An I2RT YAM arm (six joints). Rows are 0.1 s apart.
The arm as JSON. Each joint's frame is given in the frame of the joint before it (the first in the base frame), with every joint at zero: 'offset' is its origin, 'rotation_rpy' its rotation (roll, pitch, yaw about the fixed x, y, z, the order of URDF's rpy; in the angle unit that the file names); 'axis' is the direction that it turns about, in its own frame. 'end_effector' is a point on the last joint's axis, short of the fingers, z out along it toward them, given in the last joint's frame.
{
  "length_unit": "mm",
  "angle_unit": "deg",
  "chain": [
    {
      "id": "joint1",
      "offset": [
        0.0,
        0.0,
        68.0
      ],
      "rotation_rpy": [
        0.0,
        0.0,
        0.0
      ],
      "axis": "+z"
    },
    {
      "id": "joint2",
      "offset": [
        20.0,
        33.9,
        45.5
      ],
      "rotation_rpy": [
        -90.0,
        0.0,
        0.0
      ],
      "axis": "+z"
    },
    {
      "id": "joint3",
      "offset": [
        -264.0,
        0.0,
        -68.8
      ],
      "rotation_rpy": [
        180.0,
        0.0,
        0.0
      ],
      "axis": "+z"
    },
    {
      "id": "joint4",
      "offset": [
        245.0,
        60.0,
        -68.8
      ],
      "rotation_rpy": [
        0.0,
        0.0,
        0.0
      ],
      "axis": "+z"
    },
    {
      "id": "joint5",
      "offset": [
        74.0,
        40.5,
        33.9
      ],
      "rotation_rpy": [
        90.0,
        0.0,
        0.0
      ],
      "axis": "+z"
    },
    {
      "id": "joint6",
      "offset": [
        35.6,
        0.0,
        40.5
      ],
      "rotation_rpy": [
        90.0,
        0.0,
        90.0
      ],
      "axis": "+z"
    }
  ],
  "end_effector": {
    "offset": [
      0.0,
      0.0,
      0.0
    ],
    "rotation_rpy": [
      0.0,
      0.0,
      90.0
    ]
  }
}
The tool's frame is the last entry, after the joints.
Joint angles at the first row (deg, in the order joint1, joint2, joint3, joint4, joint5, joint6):
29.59, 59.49, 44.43, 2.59, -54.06, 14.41
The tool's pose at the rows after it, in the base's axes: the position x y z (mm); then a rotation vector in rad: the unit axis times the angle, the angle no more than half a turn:
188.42 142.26 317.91 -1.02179 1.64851 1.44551
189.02 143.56 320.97 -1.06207 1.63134 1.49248
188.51 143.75 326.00 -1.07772 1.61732 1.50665
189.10 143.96 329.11 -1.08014 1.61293 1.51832
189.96 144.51 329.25 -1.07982 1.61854 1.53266
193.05 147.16 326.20 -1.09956 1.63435 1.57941
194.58 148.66 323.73 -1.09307 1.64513 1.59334
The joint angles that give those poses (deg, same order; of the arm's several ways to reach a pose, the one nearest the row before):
29.62, 61.10, 46.37, 0.63, -59.10, 13.74
29.59, 61.81, 47.44, -0.04, -62.21, 13.61
29.62, 61.83, 48.44, -0.68, -63.27, 13.61
29.55, 62.02, 49.09, -0.72, -63.86, 14.14
29.53, 62.34, 49.30, -0.71, -64.38, 14.69
29.58, 63.77, 49.84, -1.44, -66.61, 14.92
29.70, 64.31, 49.56, -0.60, -66.77, 15.85

